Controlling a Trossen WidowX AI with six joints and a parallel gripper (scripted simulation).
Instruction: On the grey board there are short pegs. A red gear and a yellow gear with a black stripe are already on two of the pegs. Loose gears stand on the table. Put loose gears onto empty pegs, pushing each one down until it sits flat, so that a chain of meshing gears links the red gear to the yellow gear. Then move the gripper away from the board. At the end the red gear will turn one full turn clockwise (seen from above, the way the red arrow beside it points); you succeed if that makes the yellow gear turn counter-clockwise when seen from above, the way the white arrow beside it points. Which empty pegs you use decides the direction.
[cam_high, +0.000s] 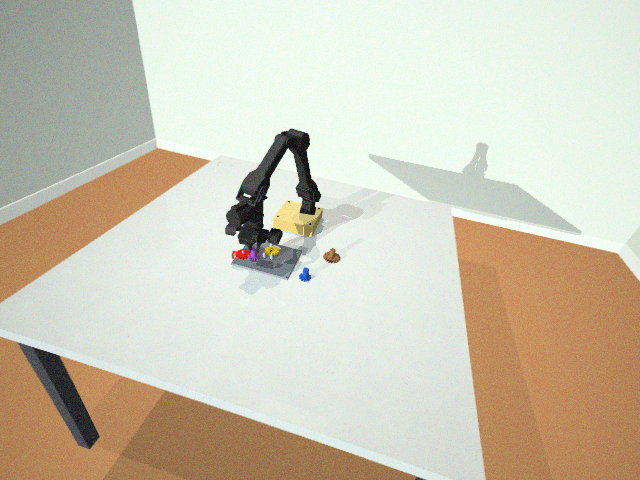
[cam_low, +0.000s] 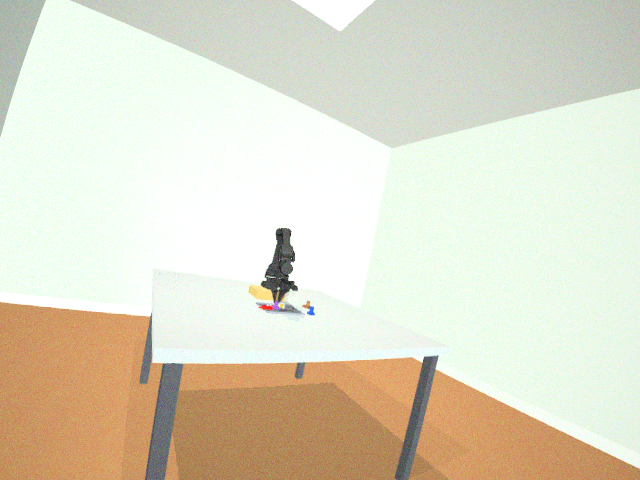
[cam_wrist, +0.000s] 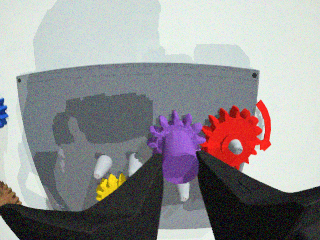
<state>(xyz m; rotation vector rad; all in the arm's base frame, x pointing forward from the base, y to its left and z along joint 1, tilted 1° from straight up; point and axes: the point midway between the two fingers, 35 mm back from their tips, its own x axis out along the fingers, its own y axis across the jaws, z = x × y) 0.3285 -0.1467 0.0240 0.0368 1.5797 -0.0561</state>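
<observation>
Now: the purple gear 10 mm below my gripper tip. Round my gripper tip: blue gear: 50 mm ahead, 190 mm to the left, 20 mm below; yellow gear: 60 mm behind, 50 mm to the left, 20 mm below; red gear: 10 mm behind, 40 mm to the right, 20 mm below.
</observation>
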